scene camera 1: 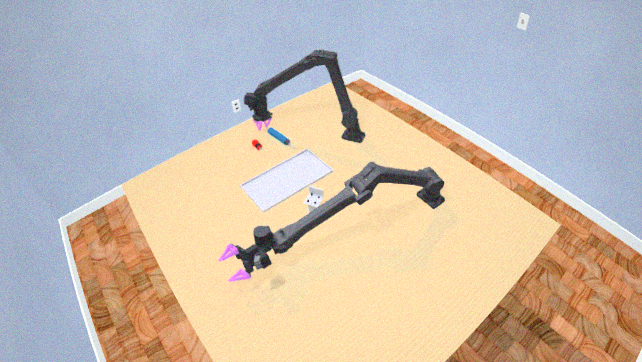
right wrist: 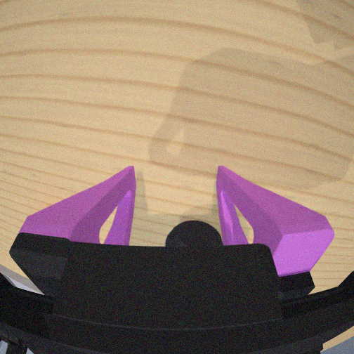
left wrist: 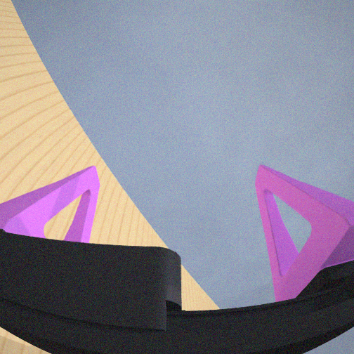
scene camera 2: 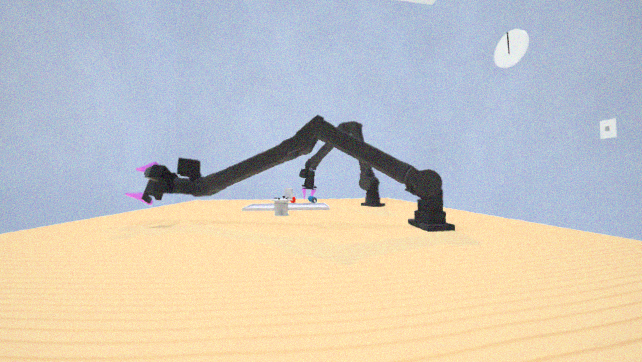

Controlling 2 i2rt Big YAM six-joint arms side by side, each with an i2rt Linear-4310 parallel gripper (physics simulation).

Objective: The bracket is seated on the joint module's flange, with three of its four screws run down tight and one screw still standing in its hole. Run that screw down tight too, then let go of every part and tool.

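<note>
The white bracket sits on the grey joint module, with dark screw heads on its plate; which screw stands higher is too small to tell. The blue screwdriver lies behind the tray, its tip toward the tray. My right gripper is partly open, pointing down at the handle's butt end; the black end cap shows between the fingers, with gaps on both sides. My left gripper is wide open and empty, raised above the table, away from the bracket.
A white tray lies between the bracket and the screwdriver. A small red-and-black tool lies left of the blue handle in scene camera 1. My left forearm passes close beside the joint module in that picture.
</note>
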